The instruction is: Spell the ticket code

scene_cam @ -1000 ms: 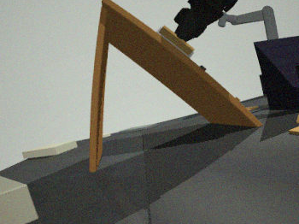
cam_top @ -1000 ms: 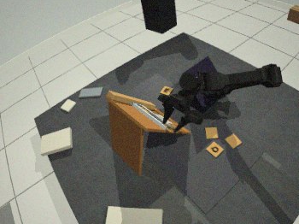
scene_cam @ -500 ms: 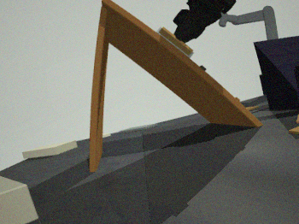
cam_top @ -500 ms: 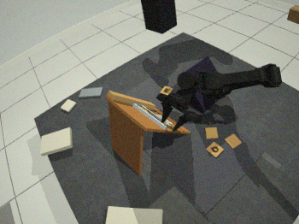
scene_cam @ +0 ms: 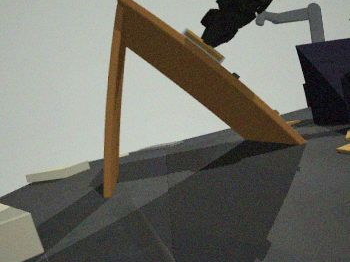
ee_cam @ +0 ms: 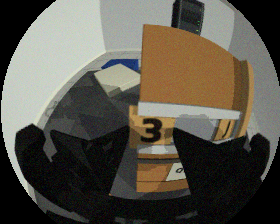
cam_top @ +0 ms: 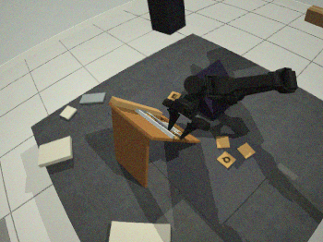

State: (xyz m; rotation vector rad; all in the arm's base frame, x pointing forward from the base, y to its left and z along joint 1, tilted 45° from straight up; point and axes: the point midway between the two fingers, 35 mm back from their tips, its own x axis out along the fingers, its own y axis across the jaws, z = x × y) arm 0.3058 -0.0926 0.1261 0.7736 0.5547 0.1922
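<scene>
The white ticket is 6 cm behind my gripper tip, 9 cm to the right of it and 8 cm below it. Also, from my gripper tip: cream block: 37 cm ahead, 47 cm to the right, 16 cm below; then small cream card: 18 cm ahead, 66 cm to the right, 17 cm below; then grey card: 2 cm ahead, 64 cm to the right, 17 cm below.
</scene>
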